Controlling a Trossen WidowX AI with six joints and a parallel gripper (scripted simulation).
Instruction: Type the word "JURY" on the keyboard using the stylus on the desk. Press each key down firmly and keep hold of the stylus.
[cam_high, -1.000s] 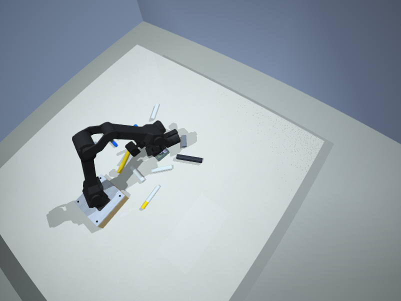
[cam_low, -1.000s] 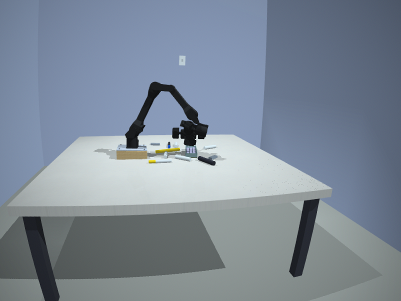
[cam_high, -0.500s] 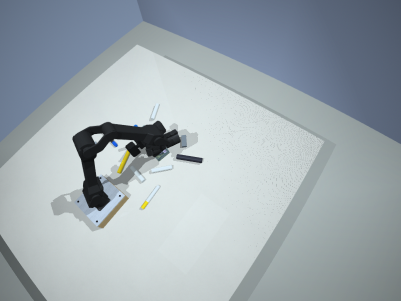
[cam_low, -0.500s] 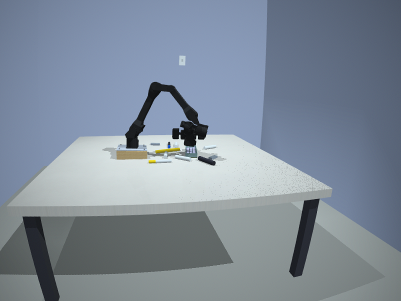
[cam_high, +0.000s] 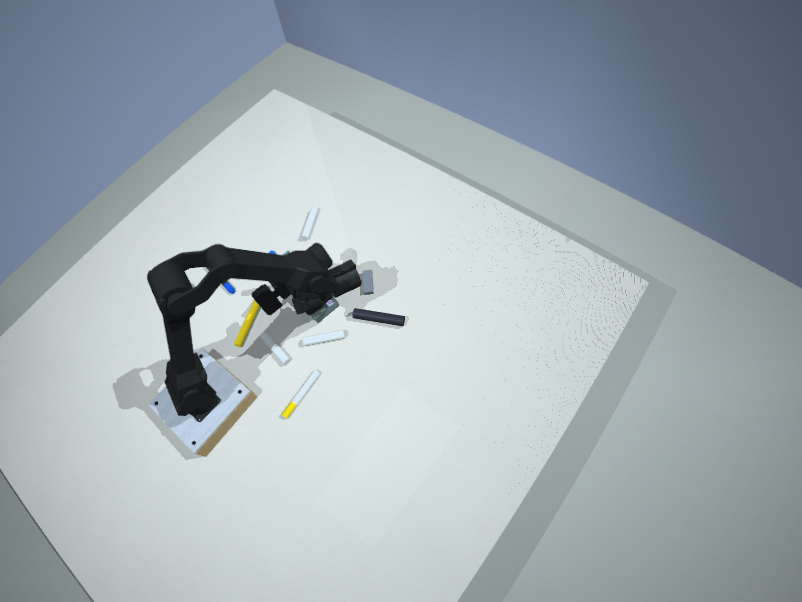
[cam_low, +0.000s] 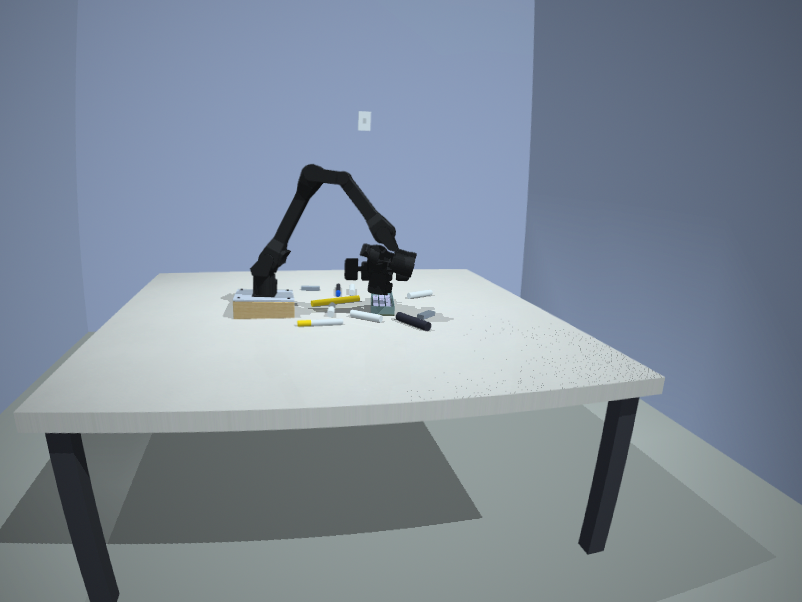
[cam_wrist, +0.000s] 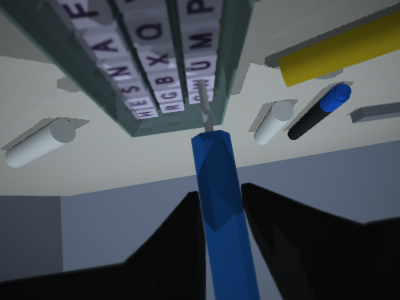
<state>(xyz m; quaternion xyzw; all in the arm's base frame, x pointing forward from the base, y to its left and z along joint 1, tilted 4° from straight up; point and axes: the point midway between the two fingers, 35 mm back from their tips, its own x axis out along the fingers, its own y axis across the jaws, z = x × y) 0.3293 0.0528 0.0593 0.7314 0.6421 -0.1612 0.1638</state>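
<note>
My gripper tip is 12 cm past the yellow stick, 1 cm to the right of it and 7 cm above it. The rest, counted from my gripper tip: blue stylus 1 cm below; black cylinder 7 cm ahead, 24 cm to the right, 7 cm below; black-and-blue pen 11 cm behind, 14 cm to the left, 7 cm below.
</note>
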